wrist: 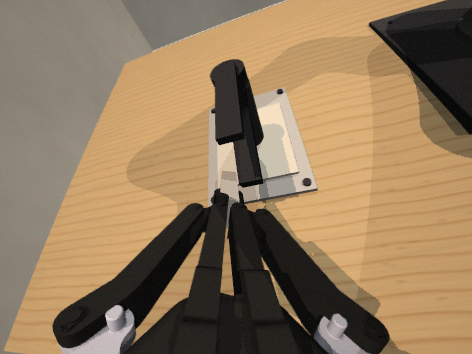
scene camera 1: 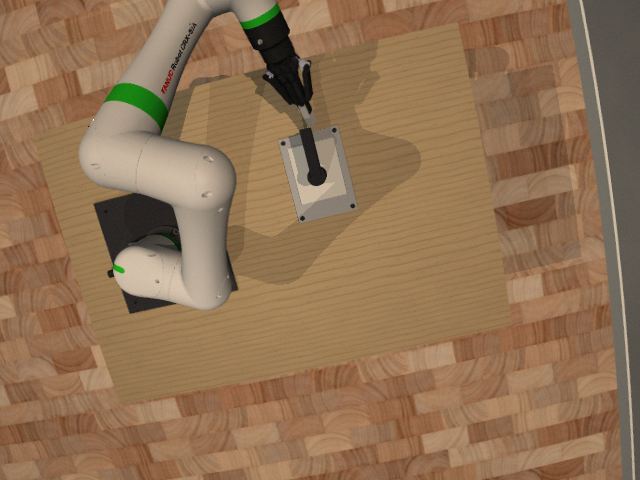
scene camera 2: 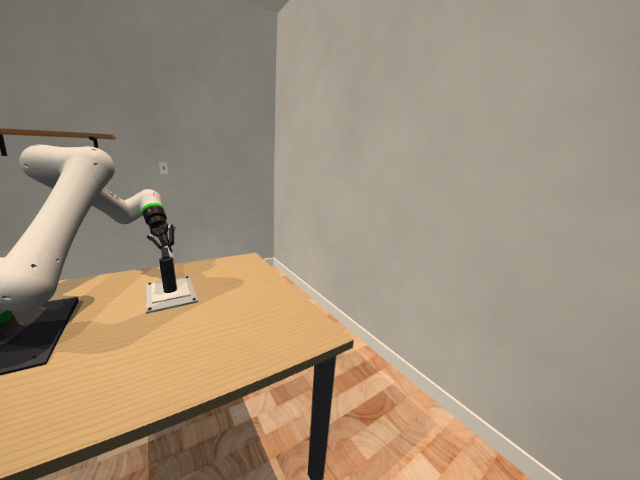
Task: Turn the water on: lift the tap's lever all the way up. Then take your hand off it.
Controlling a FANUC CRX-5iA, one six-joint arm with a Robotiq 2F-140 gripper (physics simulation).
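Places are measured from the arm's base along level axes (x ahead, y left, z up), in metres.
Pixels of known places: gripper, fingertip midpoint: [wrist: 227, 182] [scene camera 1: 312, 123].
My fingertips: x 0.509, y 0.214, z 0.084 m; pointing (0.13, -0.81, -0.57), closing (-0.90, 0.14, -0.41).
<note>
For each thing: its top centre in the pictures, then the offset to it from my fingertips. "spot": a spot on its surface instead. Level surfaces: height alone.
- black round body, middle of its top: [scene camera 2: 166, 264] dx -0.027, dy -0.132, dz +0.027 m
- light plate, middle of its top: [wrist: 250, 138] [scene camera 1: 318, 174] [scene camera 2: 170, 290] dx -0.027, dy -0.132, dz -0.085 m
- black spout, middle of its top: [wrist: 241, 135] dx -0.024, dy -0.062, dz +0.002 m
- dark bar, surface spot: [scene camera 1: 310, 149] spot: dx -0.022, dy -0.064, dz +0.059 m
- wooden table, its level: dz -0.097 m
The tap has a black round body [scene camera 2: 168, 276] on a light plate [scene camera 1: 326, 198] [scene camera 2: 172, 304] [wrist: 300, 150]. Its black lever [wrist: 228, 107] runs from the body's top toward the gripper, above the black spout [wrist: 248, 165]. From above, lever and spout overlap as one dark bar [scene camera 1: 310, 149]. How far up the lever is tilted is hard to tell. My gripper [scene camera 1: 309, 117] [scene camera 2: 168, 252] [wrist: 227, 182] is shut and empty. Its pale tips are just beyond the bar's outer end from above, and apart from the lever's end in the wrist view. Contact with the spout is unclear.
The tap's plate lies on the wooden table [scene camera 1: 413, 258] [scene camera 2: 232, 330] [wrist: 125, 260]. The robot's dark base plate [scene camera 1: 124, 219] [scene camera 2: 56, 330] [wrist: 425, 50] is beside it. A wall shelf [scene camera 2: 51, 133] and grey walls [scene camera 2: 439, 180] are in the background.
</note>
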